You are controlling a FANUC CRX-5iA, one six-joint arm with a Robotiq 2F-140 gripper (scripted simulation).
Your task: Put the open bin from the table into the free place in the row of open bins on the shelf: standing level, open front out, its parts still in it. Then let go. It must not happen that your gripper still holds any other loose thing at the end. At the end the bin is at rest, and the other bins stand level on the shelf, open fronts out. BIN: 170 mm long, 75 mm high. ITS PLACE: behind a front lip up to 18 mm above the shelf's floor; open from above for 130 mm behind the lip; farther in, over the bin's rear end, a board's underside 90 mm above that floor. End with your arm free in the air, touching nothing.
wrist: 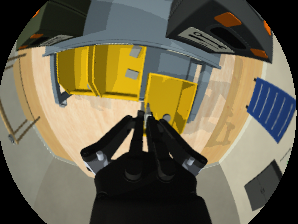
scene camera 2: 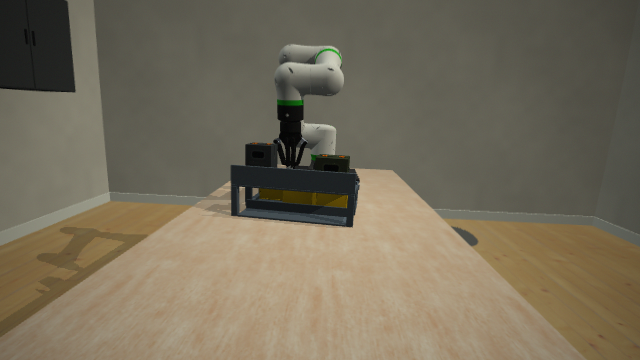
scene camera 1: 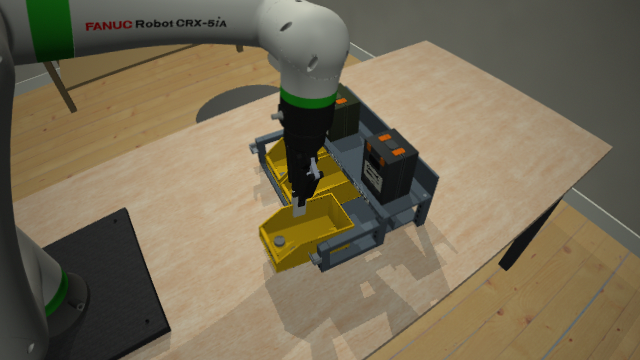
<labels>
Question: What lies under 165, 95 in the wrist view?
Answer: A yellow open bin.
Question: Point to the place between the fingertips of my gripper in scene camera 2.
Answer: At 290, 182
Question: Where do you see a yellow open bin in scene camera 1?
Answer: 276, 157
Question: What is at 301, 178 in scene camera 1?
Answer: My gripper.
</labels>
